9 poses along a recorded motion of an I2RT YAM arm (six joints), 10 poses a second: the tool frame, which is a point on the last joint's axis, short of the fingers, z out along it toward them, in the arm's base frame.
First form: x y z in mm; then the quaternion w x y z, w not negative.
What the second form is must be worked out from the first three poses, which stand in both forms.
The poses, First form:
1: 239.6, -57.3, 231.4, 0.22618, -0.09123, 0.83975, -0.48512
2: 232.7, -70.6, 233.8, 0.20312, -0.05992, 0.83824, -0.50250
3: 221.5, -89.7, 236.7, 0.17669, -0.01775, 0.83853, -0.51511
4: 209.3, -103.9, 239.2, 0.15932, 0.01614, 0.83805, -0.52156
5: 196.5, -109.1, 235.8, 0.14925, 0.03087, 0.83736, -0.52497
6: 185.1, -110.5, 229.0, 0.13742, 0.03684, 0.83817, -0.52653
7: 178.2, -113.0, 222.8, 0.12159, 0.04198, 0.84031, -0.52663
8: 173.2, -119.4, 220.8, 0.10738, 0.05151, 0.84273, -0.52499
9: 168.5, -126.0, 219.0, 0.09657, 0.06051, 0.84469, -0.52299
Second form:
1: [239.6, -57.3, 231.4], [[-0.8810, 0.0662, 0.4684], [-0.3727, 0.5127, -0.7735], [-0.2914, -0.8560, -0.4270]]
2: [232.7, -70.6, 233.8], [[-0.9103, 0.1037, 0.4007], [-0.3046, 0.4878, -0.8181], [-0.2803, -0.8668, -0.4125]]
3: [221.5, -89.7, 236.7], [[-0.9369, 0.1523, 0.3146], [-0.2118, 0.4687, -0.8576], [-0.2780, -0.8701, -0.4069]]
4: [209.3, -103.9, 239.2], [[-0.9487, 0.1932, 0.2502], [-0.1391, 0.4554, -0.8793], [-0.2839, -0.8690, -0.4052]]
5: [196.5, -109.1, 235.8], [[-0.9535, 0.2084, 0.2175], [-0.1050, 0.4469, -0.8884], [-0.2824, -0.8700, -0.4043]]
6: [185.1, -110.5, 229.0], [[-0.9595, 0.2065, 0.1916], [-0.0830, 0.4428, -0.8928], [-0.2692, -0.8725, -0.4078]]
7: [178.2, -113.0, 222.8], [[-0.9669, 0.1986, 0.1601], [-0.0575, 0.4418, -0.8953], [-0.2486, -0.8749, -0.4158]]
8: [173.2, -119.4, 220.8], [[-0.9716, 0.1996, 0.1269], [-0.0259, 0.4435, -0.8959], [-0.2351, -0.8738, -0.4257]]
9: [168.5, -126.0, 219.0], [[-0.9740, 0.2032, 0.0999], [0.0012, 0.4456, -0.8952], [-0.2264, -0.8718, -0.4343]]
